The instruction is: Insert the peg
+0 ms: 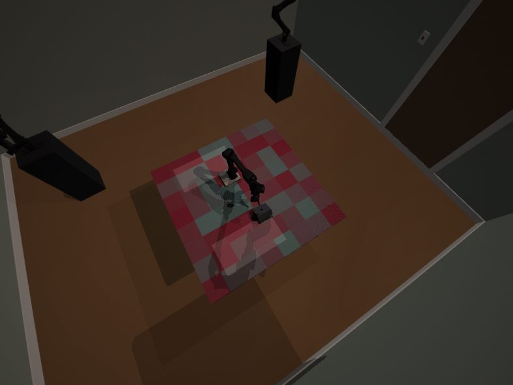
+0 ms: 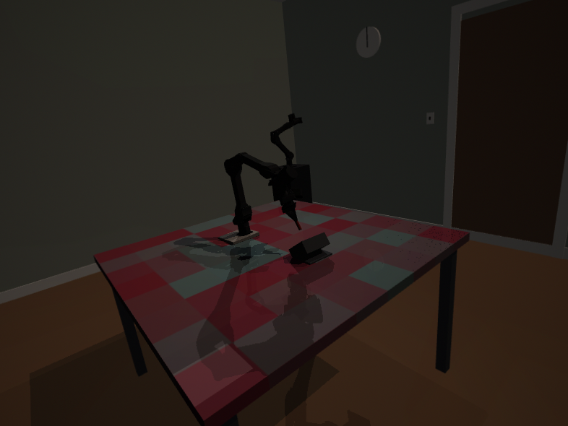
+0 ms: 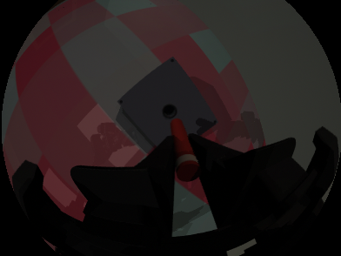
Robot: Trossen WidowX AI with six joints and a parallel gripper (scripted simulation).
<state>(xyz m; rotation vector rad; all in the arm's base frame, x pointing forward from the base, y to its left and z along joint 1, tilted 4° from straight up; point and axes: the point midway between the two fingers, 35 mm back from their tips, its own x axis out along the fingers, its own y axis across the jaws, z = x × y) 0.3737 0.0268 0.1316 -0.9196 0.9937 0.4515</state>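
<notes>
My gripper tip is 10 cm above the dark sloped panel and 6 cm short of it. The rest, counted from my gripper tip: red peg 1 cm behind, 1 cm above.
</notes>
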